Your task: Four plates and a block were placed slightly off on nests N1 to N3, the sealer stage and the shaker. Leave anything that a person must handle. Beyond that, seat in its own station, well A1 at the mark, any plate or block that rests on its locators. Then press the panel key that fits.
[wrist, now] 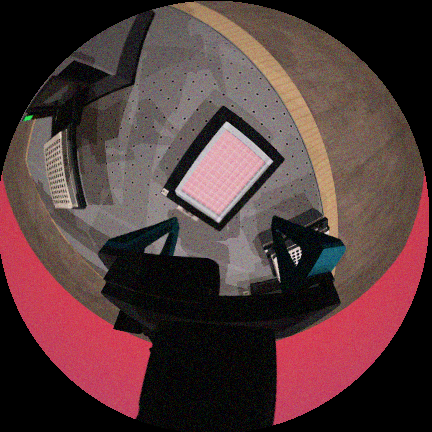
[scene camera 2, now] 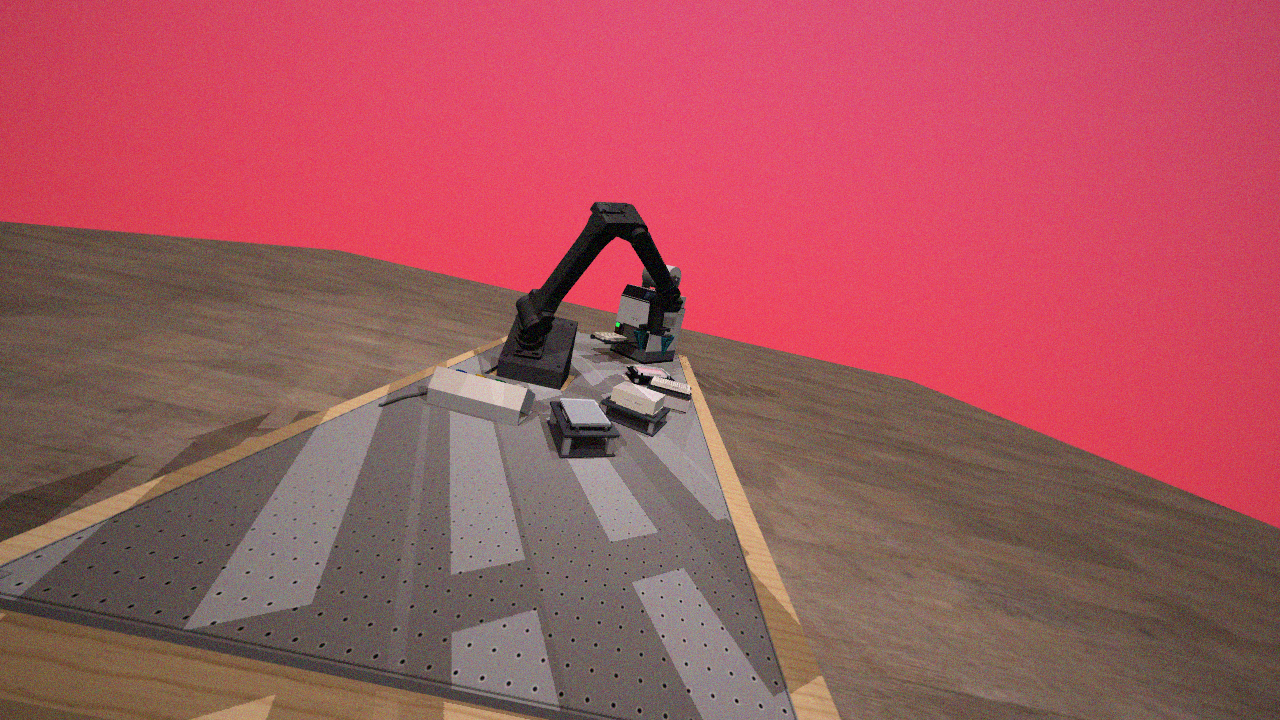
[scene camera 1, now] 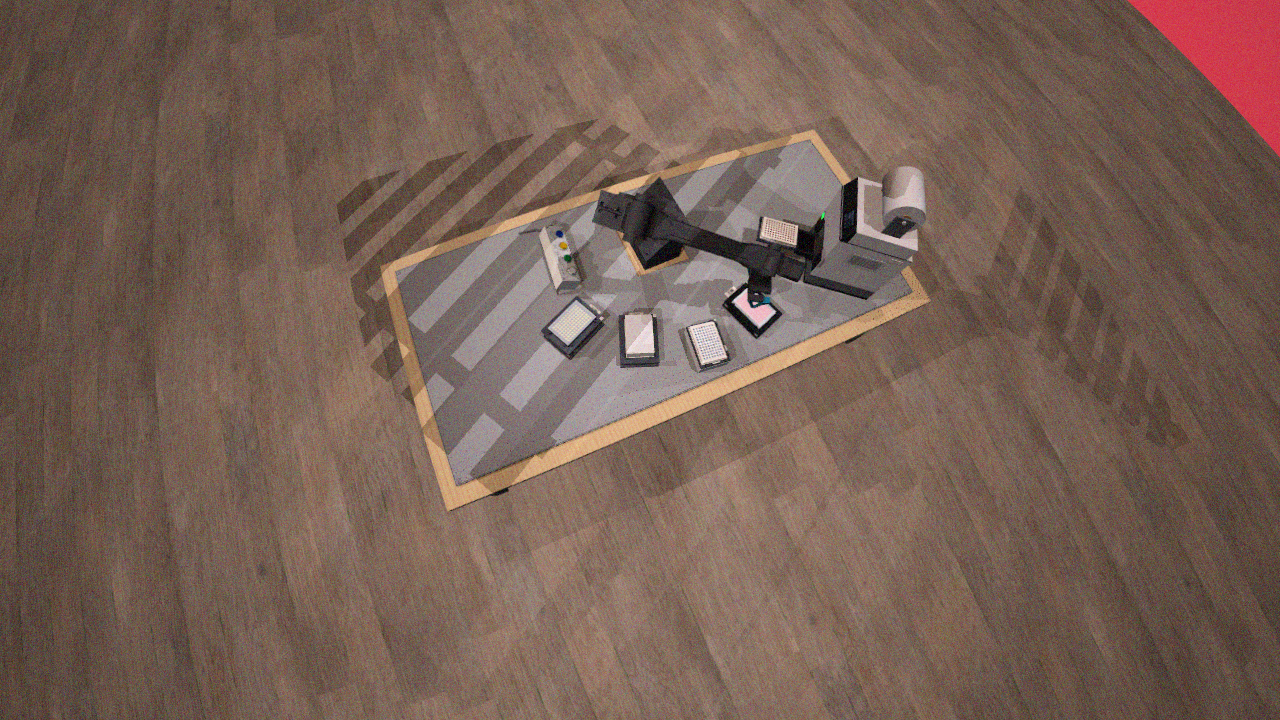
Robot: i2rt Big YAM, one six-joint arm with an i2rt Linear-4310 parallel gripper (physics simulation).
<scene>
My gripper (scene camera 2: 651, 352) is open, holding nothing. Also in view: a pink plate (wrist: 230, 163).
My gripper also shows in the wrist view (wrist: 224, 221) and in scene camera 1 (scene camera 1: 752, 294).
</scene>
